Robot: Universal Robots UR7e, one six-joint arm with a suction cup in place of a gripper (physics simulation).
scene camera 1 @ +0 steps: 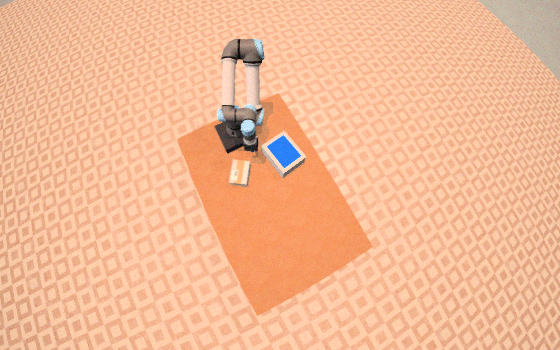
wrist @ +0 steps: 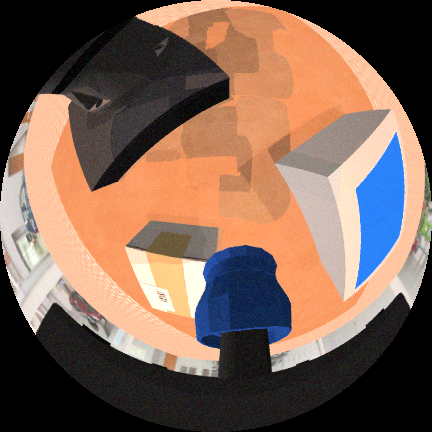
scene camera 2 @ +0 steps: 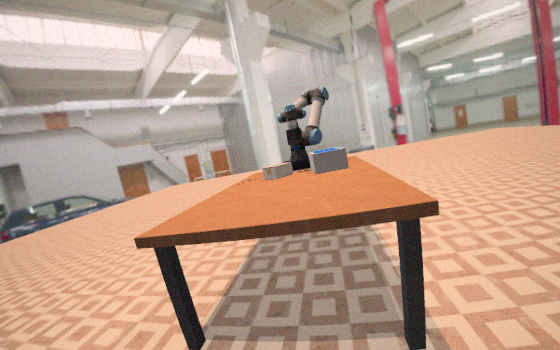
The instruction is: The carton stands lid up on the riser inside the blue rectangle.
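Pixels of known places: hand at its tool point: (wrist: 239, 275) (scene camera 2: 296, 150); arm's base at its link origin: (scene camera 1: 236, 128) (wrist: 124, 68) (scene camera 2: 299, 160).
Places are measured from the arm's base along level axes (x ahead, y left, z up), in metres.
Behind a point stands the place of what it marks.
The carton (scene camera 1: 240, 173) @(x 0.322, y -0.160, z 0.022 m) (scene camera 2: 277, 172) @(x 0.394, y -0.156, z -0.020 m) (wrist: 171, 272) @(x 0.270, y -0.117, z 0.021 m) is cream with a tan tape band and a barcode label on its upward face. It stands on the table, apart from the riser. The riser (scene camera 1: 294, 167) @(x 0.492, y 0.176, z 0.000 m) (scene camera 2: 329, 162) @(x 0.493, y 0.167, z -0.008 m) (wrist: 317, 215) @(x 0.310, y 0.067, z 0.008 m) is a grey block with a pale top rim. The blue rectangle (scene camera 1: 284, 151) @(x 0.372, y 0.171, z 0.059 m) (scene camera 2: 325, 150) @(x 0.369, y 0.172, z 0.059 m) (wrist: 382, 210) @(x 0.328, y 0.143, z 0.059 m) lies on its top, with no carton on it. My gripper (scene camera 1: 254, 151) @(x 0.250, y -0.010, z 0.089 m) (scene camera 2: 296, 148) (wrist: 243, 295), a blue suction cup, is open and holds nothing. It hangs above the table near the arm's base, clear of the carton. In the wrist view it hides one corner of the carton.
The orange table top (scene camera 1: 285, 235) @(x 0.837, y -0.142, z -0.061 m) (scene camera 2: 300, 200) @(x 1.032, y -0.030, z -0.061 m) (wrist: 115, 200) @(x 0.127, y -0.192, z -0.061 m) bears the carton, the riser and the arm's black base plate (scene camera 1: 226, 140) @(x 0.041, y -0.113, z 0.004 m) (wrist: 145, 100) @(x 0.092, y -0.010, z 0.001 m). The base plate stands at the table's far end, near both. The riser is close to one long edge.
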